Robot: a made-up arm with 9 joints.
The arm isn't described. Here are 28 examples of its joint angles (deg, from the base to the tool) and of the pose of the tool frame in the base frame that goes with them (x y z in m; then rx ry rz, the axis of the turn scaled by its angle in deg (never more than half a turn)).
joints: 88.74 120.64 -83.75 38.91 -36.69 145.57 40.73 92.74 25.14
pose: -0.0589 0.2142 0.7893 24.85 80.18 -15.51
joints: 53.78 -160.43 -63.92 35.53 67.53 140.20 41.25 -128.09 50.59
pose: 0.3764 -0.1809 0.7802 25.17 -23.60 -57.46
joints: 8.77 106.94 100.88 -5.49 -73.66 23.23 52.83 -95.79 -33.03
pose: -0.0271 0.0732 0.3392 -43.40 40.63 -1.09
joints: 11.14 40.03 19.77 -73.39 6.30 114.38 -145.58 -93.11 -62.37
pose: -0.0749 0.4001 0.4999 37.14 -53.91 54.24
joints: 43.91 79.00 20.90 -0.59 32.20 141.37 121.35 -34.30 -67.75
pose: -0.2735 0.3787 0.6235 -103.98 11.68 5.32
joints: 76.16 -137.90 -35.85 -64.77 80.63 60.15 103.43 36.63 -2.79
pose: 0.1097 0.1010 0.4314 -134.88 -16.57 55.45
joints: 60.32 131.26 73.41 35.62 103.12 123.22 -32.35 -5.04 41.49
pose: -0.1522 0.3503 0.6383 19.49 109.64 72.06
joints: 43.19 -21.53 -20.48 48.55 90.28 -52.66 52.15 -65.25 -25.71
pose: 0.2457 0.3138 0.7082 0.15 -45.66 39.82
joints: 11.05 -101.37 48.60 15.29 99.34 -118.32 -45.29 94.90 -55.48
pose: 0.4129 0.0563 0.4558 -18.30 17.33 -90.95
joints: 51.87 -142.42 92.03 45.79 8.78 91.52 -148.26 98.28 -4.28
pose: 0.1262 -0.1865 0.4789 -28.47 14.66 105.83
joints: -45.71 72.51 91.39 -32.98 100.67 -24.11 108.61 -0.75 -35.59
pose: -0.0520 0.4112 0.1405 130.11 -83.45 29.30
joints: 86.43 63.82 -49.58 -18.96 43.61 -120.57 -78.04 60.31 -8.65
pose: -0.1636 0.3230 0.6913 -66.08 3.40 27.76
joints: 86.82 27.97 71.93 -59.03 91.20 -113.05 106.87 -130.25 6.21
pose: 0.0862 0.7320 0.6110 68.13 93.27 57.72
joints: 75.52 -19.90 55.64 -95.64 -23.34 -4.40 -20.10 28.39 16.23
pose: 0.0645 0.2884 0.5741 46.77 -82.07 23.23
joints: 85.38 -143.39 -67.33 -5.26 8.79 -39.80 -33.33 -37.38 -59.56
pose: 0.1092 0.0482 0.5249 -31.19 -37.63 -85.82
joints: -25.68 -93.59 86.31 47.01 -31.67 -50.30 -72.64 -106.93 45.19
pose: 0.2600 -0.2149 0.8525 50.73 -28.16 -86.89
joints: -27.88 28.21 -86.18 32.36 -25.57 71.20 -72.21 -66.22 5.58
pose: -0.2574 0.2991 0.2935 52.25 -161.11 -11.34
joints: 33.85 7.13 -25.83 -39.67 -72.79 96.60 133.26 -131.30 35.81
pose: -0.1203 0.6335 0.1210 85.75 110.66 -90.75
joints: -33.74 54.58 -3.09 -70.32 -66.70 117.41 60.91 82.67 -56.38
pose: -0.3141 0.1730 0.0036 -124.39 42.88 -15.20
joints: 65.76 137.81 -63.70 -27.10 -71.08 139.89 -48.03 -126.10 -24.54
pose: 0.0468 -0.1727 0.7579 136.30 -41.57 -12.63
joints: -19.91 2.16 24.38 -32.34 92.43 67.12 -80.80 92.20 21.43
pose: -0.0420 0.3691 0.4657 21.34 7.59 68.22
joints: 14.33 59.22 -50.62 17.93 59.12 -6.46 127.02 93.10 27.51
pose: -0.1986 0.2997 0.4772 -82.69 110.82 -36.83
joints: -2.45 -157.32 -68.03 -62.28 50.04 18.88 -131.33 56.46 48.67
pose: 0.0666 -0.0238 0.4662 -0.32 162.41 28.32
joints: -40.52 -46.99 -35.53 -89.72 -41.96 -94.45 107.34 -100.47 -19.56
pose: -0.0342 0.6650 0.6948 11.36 -36.65 120.10
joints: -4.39 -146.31 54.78 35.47 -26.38 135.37 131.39 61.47 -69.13
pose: 0.2771 -0.2364 0.7249 39.63 -3.84 -135.78
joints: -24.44 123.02 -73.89 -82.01 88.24 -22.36 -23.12 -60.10 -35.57
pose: -0.0040 -0.1388 0.2559 21.02 44.58 5.99
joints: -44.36 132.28 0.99 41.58 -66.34 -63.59 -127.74 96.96 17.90
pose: -0.1225 0.0469 0.1828 -103.33 132.79 19.40
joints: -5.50 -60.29 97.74 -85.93 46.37 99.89 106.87 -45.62 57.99
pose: 0.5314 0.2147 0.6340 150.63 46.19 36.26
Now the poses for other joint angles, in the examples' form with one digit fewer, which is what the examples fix.
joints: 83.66 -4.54 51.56 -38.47 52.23 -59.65 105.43 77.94 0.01
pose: 0.151 0.477 0.529 50.2 -30.2 -45.4
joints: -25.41 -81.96 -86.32 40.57 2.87 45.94 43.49 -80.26 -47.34
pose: -0.040 0.231 0.698 0.2 58.9 -156.8
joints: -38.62 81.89 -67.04 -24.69 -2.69 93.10 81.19 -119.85 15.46
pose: -0.232 0.566 0.230 68.8 149.2 50.8
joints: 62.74 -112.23 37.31 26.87 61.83 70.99 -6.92 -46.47 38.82
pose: 0.031 -0.027 0.808 -2.7 -55.6 -133.6
